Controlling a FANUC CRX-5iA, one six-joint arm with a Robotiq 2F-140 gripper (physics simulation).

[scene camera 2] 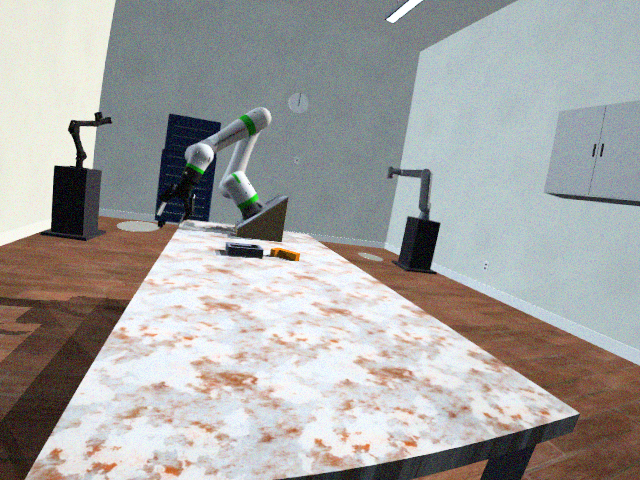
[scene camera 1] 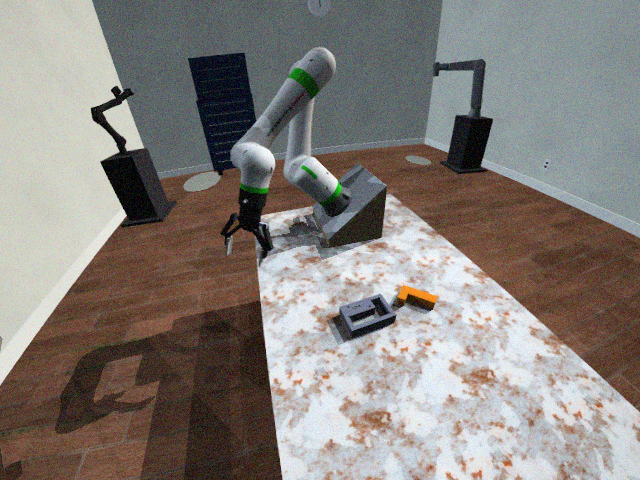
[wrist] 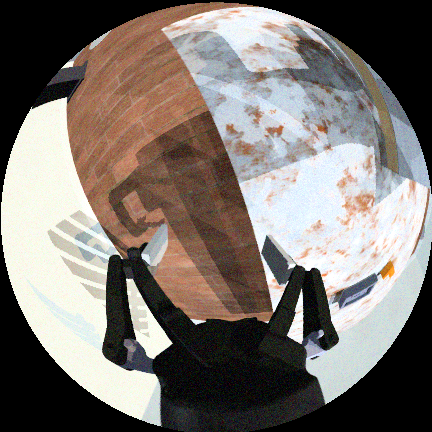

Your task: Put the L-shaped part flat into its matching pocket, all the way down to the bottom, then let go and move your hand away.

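Seen in the pictures: gripper, between the fingertips: (scene camera 2: 168,220) (scene camera 1: 244,259) (wrist: 216,240); arm's base, origin of its link: (scene camera 2: 254,212) (scene camera 1: 339,202).
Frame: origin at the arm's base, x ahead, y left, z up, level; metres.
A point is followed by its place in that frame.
The orange L-shaped part (scene camera 1: 419,296) @(y 0.143, x 0.512, z -0.090 m) (scene camera 2: 285,254) @(y 0.139, x 0.513, z -0.104 m) (wrist: 388,270) @(y 0.100, x 0.472, z -0.092 m) lies flat on the table, a small gap away from the grey block (scene camera 1: 369,329) @(y -0.041, x 0.581, z -0.107 m) (scene camera 2: 245,252) @(y -0.028, x 0.579, z -0.101 m) (wrist: 357,288) @(y -0.062, x 0.493, z -0.096 m). The block stands on the table with an L-shaped pocket open at its top; no part shows in the pocket. My gripper (scene camera 1: 245,254) @(y -0.414, x 0.225, z -0.072 m) (scene camera 2: 175,212) @(y -0.414, x 0.225, z -0.072 m) (wrist: 216,240) @(y -0.414, x 0.225, z -0.072 m) is open wide with nothing between its fingers. It hangs over the table's left edge near the arm's base, well away from the part and the block. In the wrist view both lie beyond the right finger.
The speckled table (scene camera 1: 413,413) @(y -0.007, x 0.809, z -0.120 m) (scene camera 2: 310,361) @(y 0.102, x 1.316, z -0.120 m) carries the arm's grey wedge base (scene camera 1: 361,217) @(y 0.059, x 0.148, z -0.001 m) (scene camera 2: 268,222) @(y 0.074, x 0.147, z -0.025 m) at its far end. A dark pedestal with a small arm (scene camera 1: 135,186) (scene camera 2: 76,201) stands on the floor at left, another (scene camera 1: 467,142) (scene camera 2: 419,242) at right. A dark blue rack (scene camera 1: 222,111) stands behind.
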